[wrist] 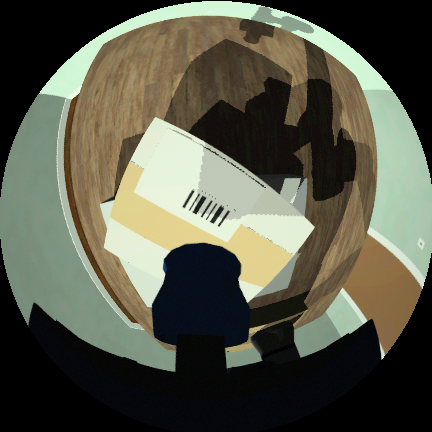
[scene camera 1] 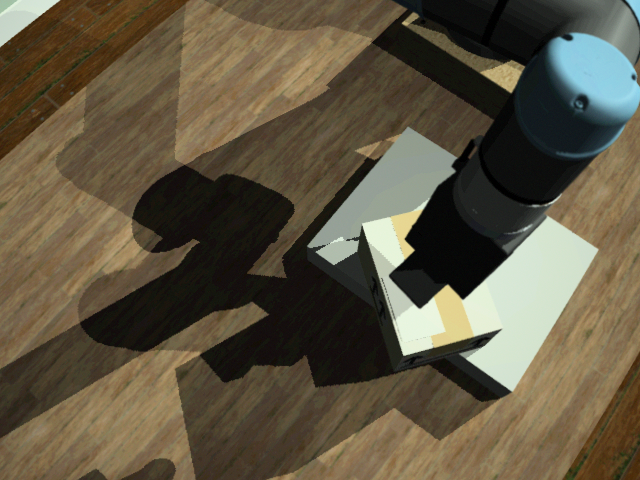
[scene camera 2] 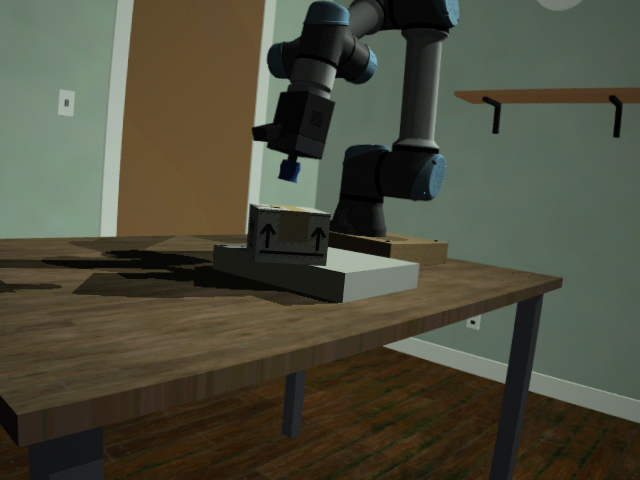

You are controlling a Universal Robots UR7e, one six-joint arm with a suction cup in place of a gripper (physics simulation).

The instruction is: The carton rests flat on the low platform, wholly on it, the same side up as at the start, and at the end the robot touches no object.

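Pixels of known places: hand at its tool point: (wrist: 201,272) (scene camera 2: 287,180); arm's base at its link origin: (wrist: 271,331) (scene camera 2: 357,232).
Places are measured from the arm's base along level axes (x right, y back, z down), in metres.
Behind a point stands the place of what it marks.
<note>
The white carton (scene camera 1: 421,325) @[x -0.269, y -0.470, z -0.072 m] (scene camera 2: 289,248) @[x -0.306, y -0.461, z -0.010 m] (wrist: 165,165) @[x -0.269, y -0.474, z -0.072 m], with a yellow tape band and a barcode on top, stands upright on the low white platform (scene camera 1: 542,284) @[x -0.335, y -0.283, z 0.015 m] (scene camera 2: 379,281) @[x -0.382, y -0.320, z 0.037 m]. Its side arrows point up and it looks level. It is turned relative to the platform, and one corner sticks out past the platform's long edge in scene camera 1. My blue suction cup (scene camera 2: 289,171) (wrist: 200,290) is open, bears nothing and hangs tilted above the carton with a visible gap. In scene camera 1 my arm hides the cup and part of the carton's top.
The wooden table (scene camera 1: 248,118) @[x 0.154, y -0.383, z 0.063 m] (scene camera 2: 180,330) @[x -0.438, y -0.715, z 0.063 m] carries the platform. The arm's base stands on a wooden block (scene camera 2: 418,251) @[x -0.170, y 0.050, z 0.025 m] behind the platform. A wall shelf (scene camera 2: 547,96) is at the right in scene camera 2. Dark arm shadows lie across the table beside the platform.
</note>
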